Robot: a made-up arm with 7 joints.
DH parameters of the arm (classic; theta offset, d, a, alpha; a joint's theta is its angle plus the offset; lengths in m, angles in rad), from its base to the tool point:
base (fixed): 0 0.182 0 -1.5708
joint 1: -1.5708 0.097 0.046 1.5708
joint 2: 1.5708 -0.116 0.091 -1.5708
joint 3: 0 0.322 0.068 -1.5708
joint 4: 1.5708 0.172 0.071 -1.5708
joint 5: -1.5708 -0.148 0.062 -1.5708
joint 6: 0 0.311 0.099 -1.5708
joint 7: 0 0.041 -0.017 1.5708
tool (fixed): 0 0.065 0 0
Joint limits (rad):
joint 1: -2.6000..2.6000
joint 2: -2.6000..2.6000
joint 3: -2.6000..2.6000
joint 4: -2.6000..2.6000
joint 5: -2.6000..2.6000
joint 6: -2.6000..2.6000
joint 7: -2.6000..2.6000
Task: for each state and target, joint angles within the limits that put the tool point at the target. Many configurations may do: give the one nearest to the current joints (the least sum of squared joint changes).
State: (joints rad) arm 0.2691 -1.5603 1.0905 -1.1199 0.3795 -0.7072 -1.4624
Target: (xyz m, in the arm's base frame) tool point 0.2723 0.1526 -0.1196
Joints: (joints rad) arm 0.4271 -1.7699 1.8690 -0.3422 0.2366 -0.8593 -1.6287
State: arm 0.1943 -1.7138 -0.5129 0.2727 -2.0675 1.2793 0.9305
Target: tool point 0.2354 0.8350 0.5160
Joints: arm 0.2468 -1.0960 -0.6703 0.2079 -2.3887 1.1771 0.9546
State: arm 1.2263 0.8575 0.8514 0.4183 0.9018 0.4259 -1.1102
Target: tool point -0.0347 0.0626 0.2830
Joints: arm 1.1402 0.8581 1.1149 1.3497 0.8285 0.3571 -0.9407
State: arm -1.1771 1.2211 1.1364 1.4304 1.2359 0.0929 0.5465
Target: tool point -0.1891 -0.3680 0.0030
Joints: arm -1.1690 1.4085 1.1035 2.1993 0.7881 -0.0545 0.6344
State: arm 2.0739 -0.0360 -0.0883 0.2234 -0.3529 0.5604 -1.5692
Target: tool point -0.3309 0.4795 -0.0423
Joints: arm 2.4066 0.2966 -0.2097 0.0911 -0.3520 0.5722 -1.6266
